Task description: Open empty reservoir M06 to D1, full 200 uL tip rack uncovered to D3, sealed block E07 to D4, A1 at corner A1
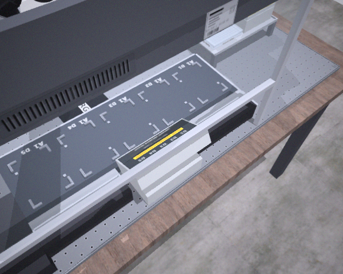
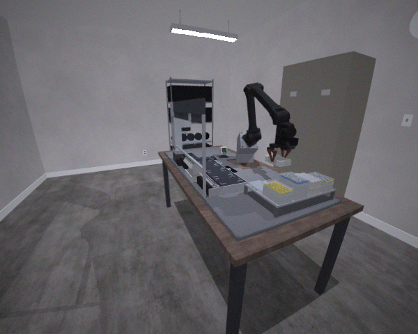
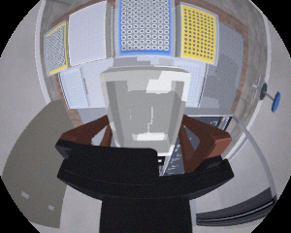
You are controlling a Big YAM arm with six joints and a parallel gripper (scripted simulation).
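Right now the white one-well reservoir is 10 mm below my hand. Also, from my hand: sealed deep-well block: 130 mm to the left, 120 mm behind, 100 mm below; then clear flat plate: 150 mm below, 110 mm ahead, 10 mm to the left; then shelf: 160 mm below, 60 mm to the left, 60 mm behind.
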